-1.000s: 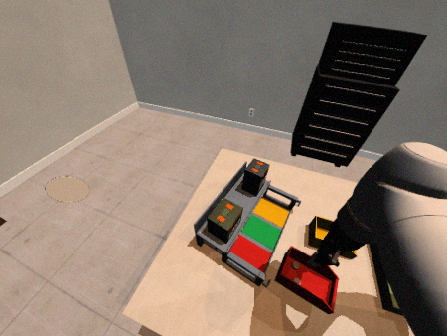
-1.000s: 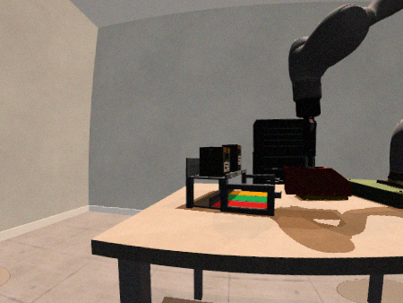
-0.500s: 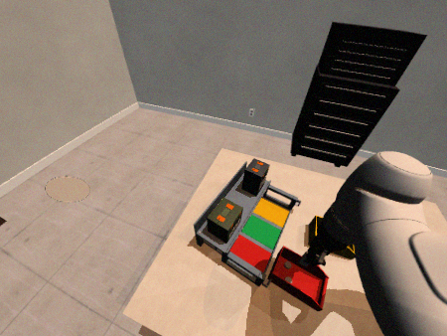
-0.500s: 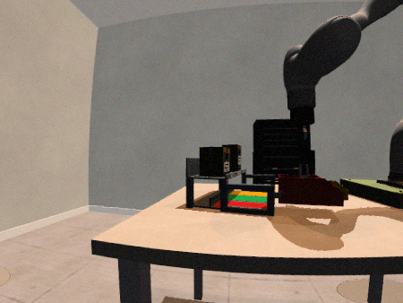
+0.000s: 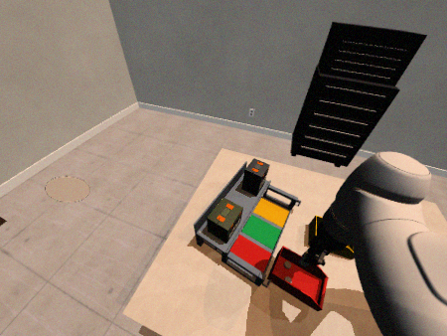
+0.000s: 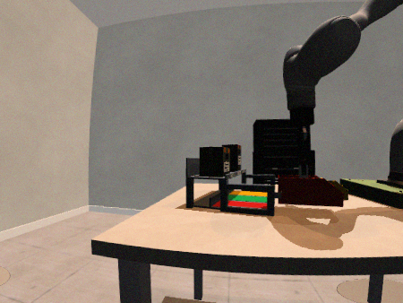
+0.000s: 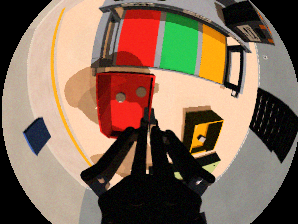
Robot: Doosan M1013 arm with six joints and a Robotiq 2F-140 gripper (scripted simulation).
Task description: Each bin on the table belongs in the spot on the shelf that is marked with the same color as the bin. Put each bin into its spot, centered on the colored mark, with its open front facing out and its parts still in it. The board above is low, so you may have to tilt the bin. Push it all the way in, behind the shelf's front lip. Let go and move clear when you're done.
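My hand is 50 mm to the right of the red bin and 40 mm above it. Also, from my hand: yellow bin (170 mm to the right, 110 mm behind, 70 mm below); dark box (260 mm ahead, 220 mm to the right, 60 mm above).
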